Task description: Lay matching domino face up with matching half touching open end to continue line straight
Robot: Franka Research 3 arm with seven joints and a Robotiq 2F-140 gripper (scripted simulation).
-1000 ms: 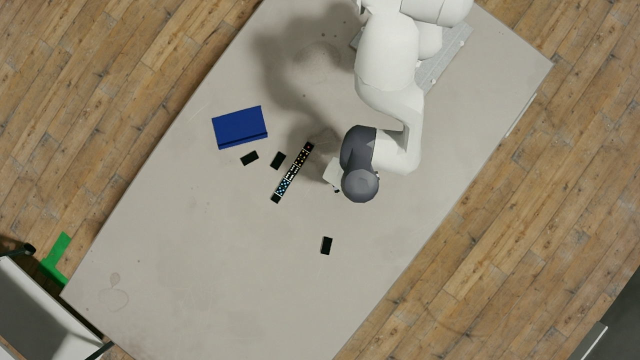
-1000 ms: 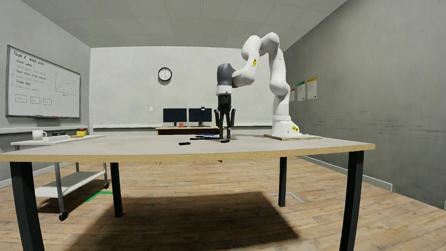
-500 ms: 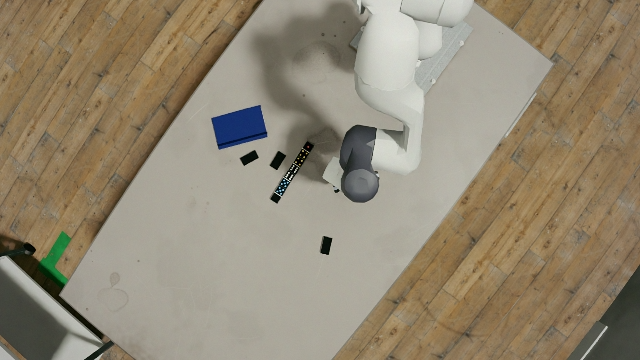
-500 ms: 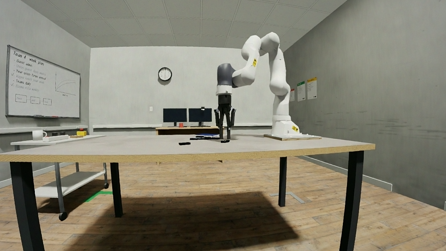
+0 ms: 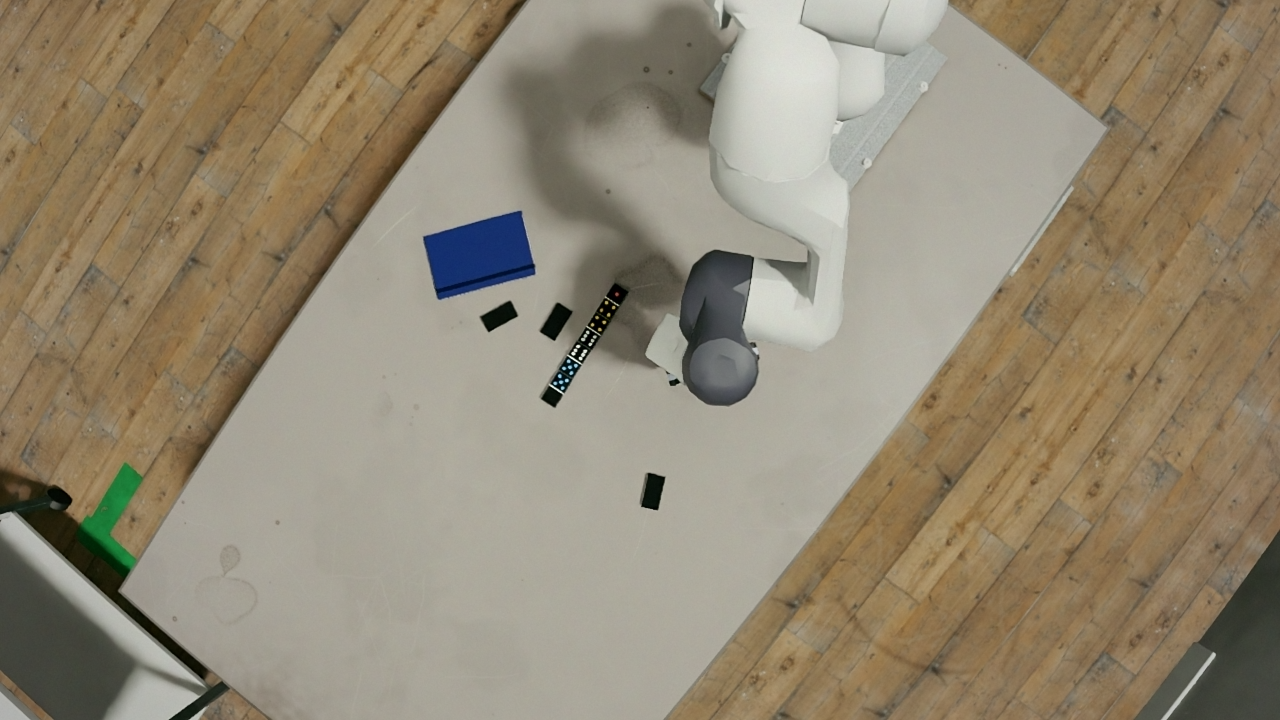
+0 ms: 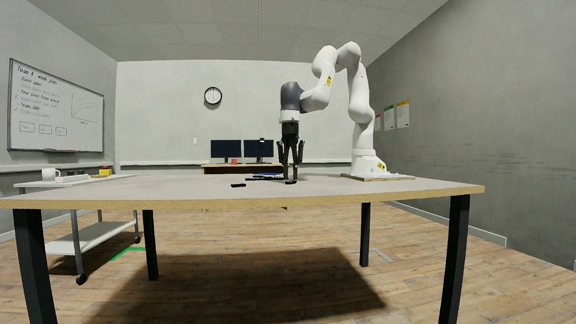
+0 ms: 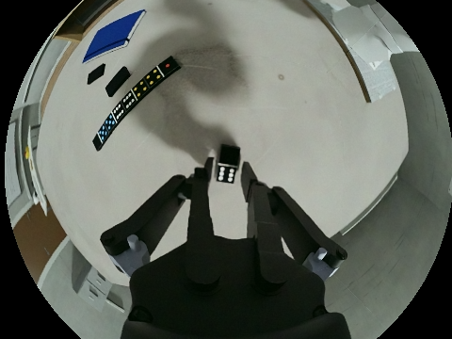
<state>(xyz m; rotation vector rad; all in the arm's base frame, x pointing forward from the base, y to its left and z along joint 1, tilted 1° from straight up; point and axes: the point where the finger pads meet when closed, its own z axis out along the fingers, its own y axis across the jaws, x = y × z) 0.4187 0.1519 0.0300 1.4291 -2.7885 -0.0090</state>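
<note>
The domino is 5 cm below my hand. Round my hand: blue book (9 cm ahead, 40 cm to the right, 4 cm below).
</note>
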